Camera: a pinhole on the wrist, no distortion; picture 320 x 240 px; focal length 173.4 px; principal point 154.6 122.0 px. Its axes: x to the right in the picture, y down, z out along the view. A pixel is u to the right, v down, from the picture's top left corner.
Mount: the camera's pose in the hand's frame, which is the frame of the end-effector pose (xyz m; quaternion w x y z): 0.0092 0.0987 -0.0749 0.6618 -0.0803 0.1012 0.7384
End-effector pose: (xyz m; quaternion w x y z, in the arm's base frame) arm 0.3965 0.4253 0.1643 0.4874 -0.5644 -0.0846 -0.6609
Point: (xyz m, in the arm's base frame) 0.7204 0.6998 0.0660
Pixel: 136 210
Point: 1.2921 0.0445 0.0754
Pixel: outside the picture
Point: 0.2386 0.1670 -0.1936
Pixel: behind the camera
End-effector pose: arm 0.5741 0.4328 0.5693 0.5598 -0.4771 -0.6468 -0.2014
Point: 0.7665 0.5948 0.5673
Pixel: 283 22
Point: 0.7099 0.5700 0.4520
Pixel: 233 170
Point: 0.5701 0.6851 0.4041
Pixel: 145 159
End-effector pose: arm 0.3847 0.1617 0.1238 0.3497 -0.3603 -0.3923 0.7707
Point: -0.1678 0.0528 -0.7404
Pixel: outside the picture
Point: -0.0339 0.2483 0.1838
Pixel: 60 21
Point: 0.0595 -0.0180 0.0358
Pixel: 171 110
